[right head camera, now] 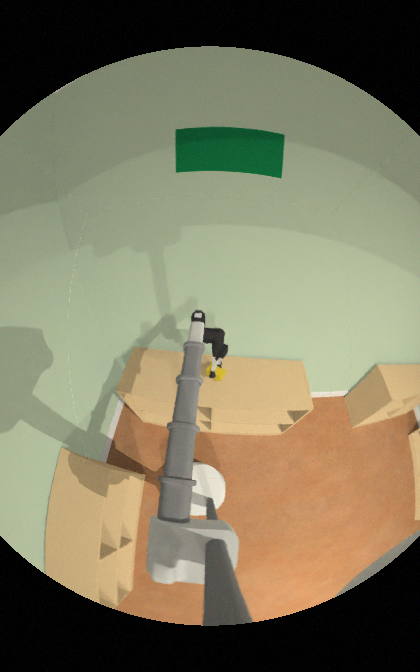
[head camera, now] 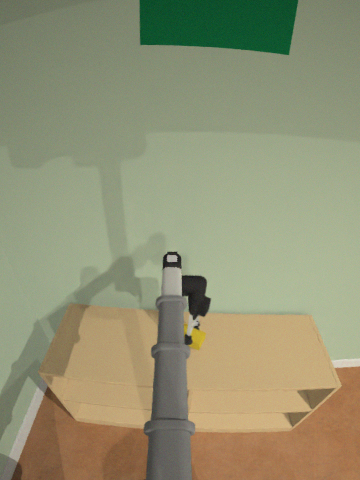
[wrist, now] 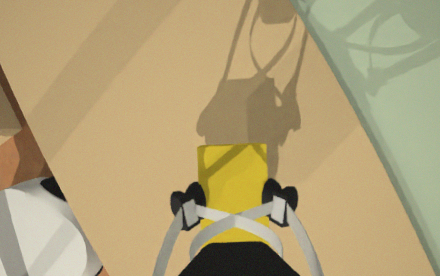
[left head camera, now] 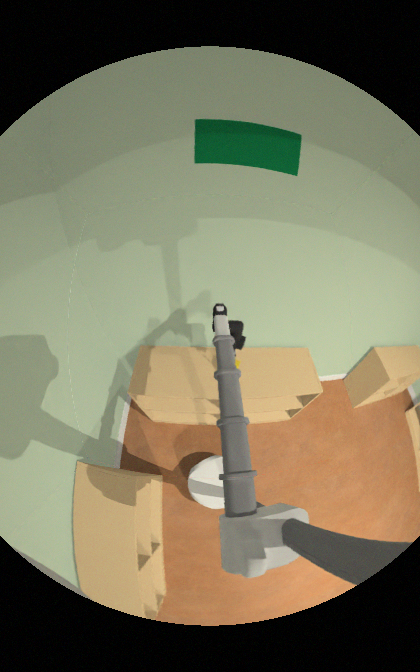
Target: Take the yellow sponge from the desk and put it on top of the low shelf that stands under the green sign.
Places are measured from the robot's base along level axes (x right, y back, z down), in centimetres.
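Where they show: gripper, fingertip midpoint: [head camera: 191,336] [wrist: 233,195].
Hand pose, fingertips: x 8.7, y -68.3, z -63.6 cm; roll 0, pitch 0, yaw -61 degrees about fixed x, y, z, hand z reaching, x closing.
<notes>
Each offset is from my fingertips to the top centre of the thing. "pt": to the spot under its first point. Level surfaces: height alone.
My gripper [head camera: 192,332] [right head camera: 216,369] [wrist: 233,195] is shut on the yellow sponge {dx +0.0, dy +0.0, dz -2.1 cm} [head camera: 197,339] [left head camera: 237,364] [right head camera: 218,373] [wrist: 233,175], one fingertip on each side. The sponge is over the top of the low shelf {dz +5.3 cm} [head camera: 260,350] [left head camera: 280,370] [right head camera: 270,380] [wrist: 140,150], near the middle of its length. Its shadow falls on the shelf top close to its far end in the wrist view; any gap beneath it is hard to tell. The green sign {pt dx +0.9, dy -19.1, dz -103.8 cm} [head camera: 215,25] [left head camera: 247,146] [right head camera: 230,152] is on the wall above this shelf. The desk cannot be made out.
The green wall [head camera: 260,225] rises right behind the shelf. A white round base [left head camera: 205,482] [right head camera: 210,487] [wrist: 45,235] stands on the floor before it. Other wooden shelves stand at the lower left [left head camera: 105,530] [right head camera: 75,520] and the right [left head camera: 367,377] [right head camera: 372,397].
</notes>
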